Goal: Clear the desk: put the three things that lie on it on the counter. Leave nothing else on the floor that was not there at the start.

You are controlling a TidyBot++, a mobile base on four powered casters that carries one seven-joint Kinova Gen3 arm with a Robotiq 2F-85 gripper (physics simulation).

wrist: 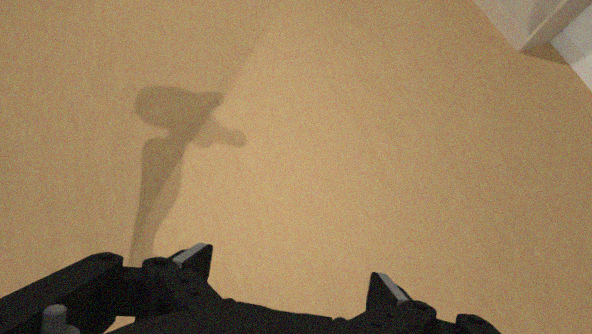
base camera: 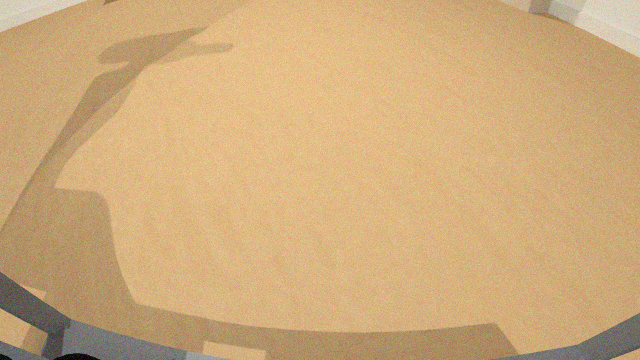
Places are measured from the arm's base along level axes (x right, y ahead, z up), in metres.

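Pixels of known places: gripper, fingertip midpoint: [wrist: 289, 276].
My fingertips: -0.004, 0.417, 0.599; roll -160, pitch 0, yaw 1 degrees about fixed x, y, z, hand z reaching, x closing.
Observation:
Behind a point stands the place of what it marks, as x, y, z.
My gripper [wrist: 289, 276] @(-0.004, 0.417, 0.598) is open, with its two black fingers wide apart along the bottom of the wrist view. Nothing is between the fingers, and bare floor shows behind them. The desk, the counter and the three things from the desk do not show in the base camera view or the wrist view.
Tan floor [base camera: 350, 175] @(0.028, 0.456, -0.396) [wrist: 375, 150] @(0.292, 1.016, -0.396) spreads ahead of the base, with the arm's shadow on its left side. A white wall with a post-like edge stands at the upper right in both views. Another pale wall edge shows at the upper left of the base camera view.

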